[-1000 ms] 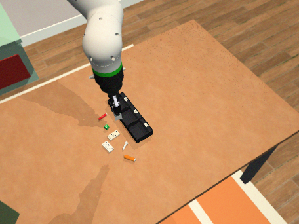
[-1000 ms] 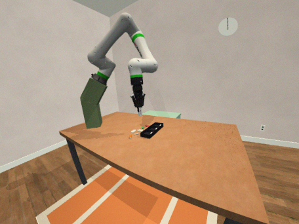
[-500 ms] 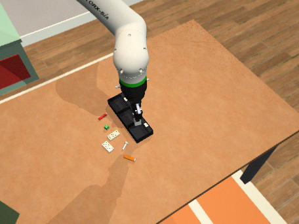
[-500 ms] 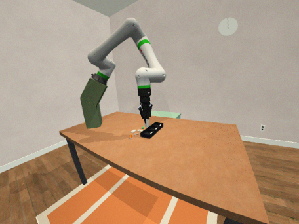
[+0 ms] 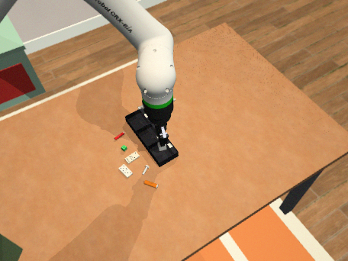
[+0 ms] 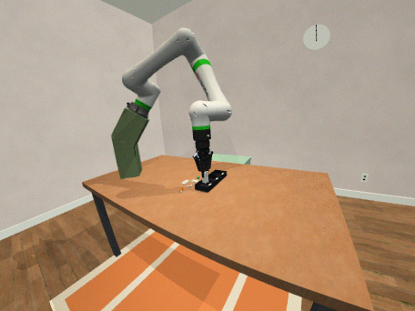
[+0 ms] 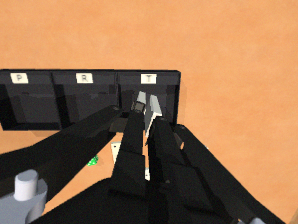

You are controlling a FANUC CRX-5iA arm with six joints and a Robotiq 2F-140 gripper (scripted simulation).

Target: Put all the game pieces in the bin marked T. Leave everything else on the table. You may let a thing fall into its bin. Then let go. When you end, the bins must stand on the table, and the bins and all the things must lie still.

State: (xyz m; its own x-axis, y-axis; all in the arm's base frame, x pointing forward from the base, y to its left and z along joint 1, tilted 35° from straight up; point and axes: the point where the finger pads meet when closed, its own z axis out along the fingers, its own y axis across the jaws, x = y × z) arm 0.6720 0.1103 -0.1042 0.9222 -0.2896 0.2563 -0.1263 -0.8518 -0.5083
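Now: hand 80 mm to the right of the black three-compartment bin, 50 mm above it and 10 mm past it. From my hand the other things lie so: domino: 110 mm behind, 60 mm below, 20 mm to the left; then orange cylinder: 110 mm to the right, 90 mm behind, 60 mm below; then white screw: 80 mm behind, 60 mm below, 40 mm to the right.
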